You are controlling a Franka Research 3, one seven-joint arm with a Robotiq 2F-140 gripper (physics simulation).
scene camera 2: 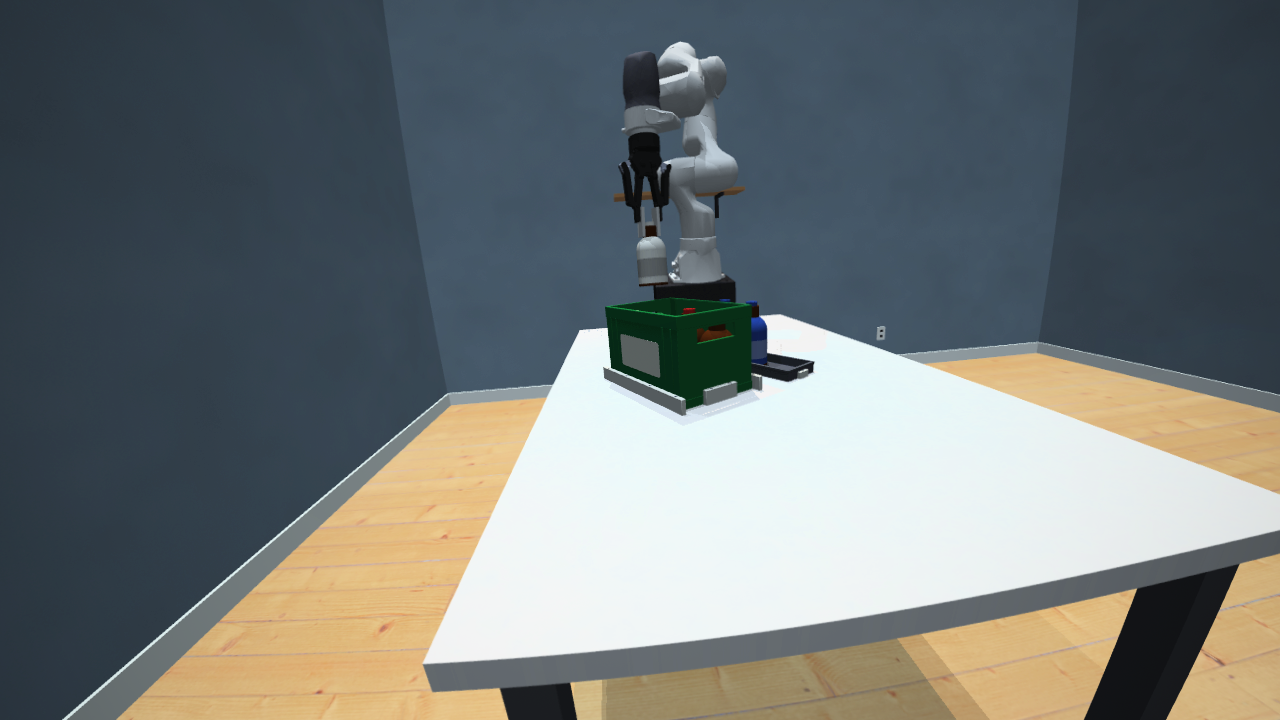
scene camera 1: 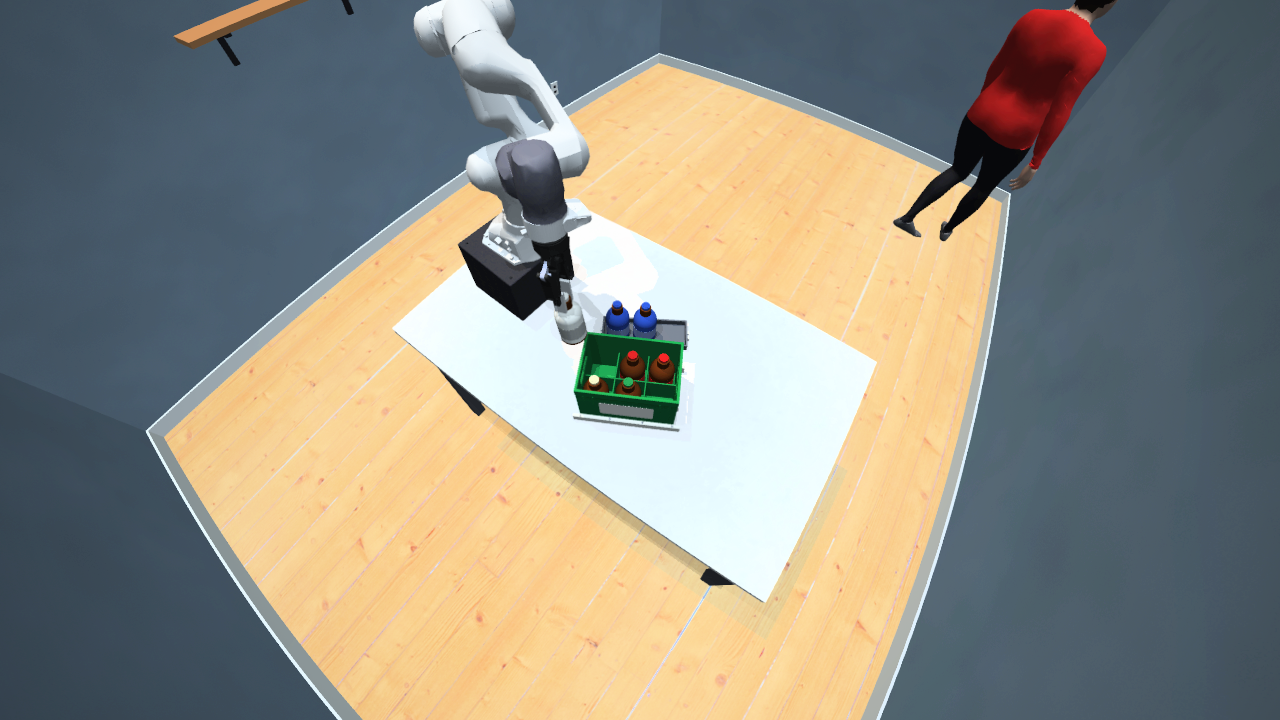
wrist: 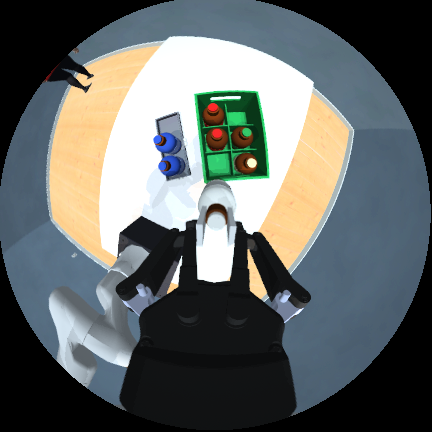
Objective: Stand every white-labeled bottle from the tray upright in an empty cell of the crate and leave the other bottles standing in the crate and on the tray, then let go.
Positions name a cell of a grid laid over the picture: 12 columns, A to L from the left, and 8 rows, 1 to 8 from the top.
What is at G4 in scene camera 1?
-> A blue bottle.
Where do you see a white-labeled bottle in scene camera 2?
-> At G3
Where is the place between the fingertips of my gripper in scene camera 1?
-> F4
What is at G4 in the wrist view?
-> A white-labeled bottle.
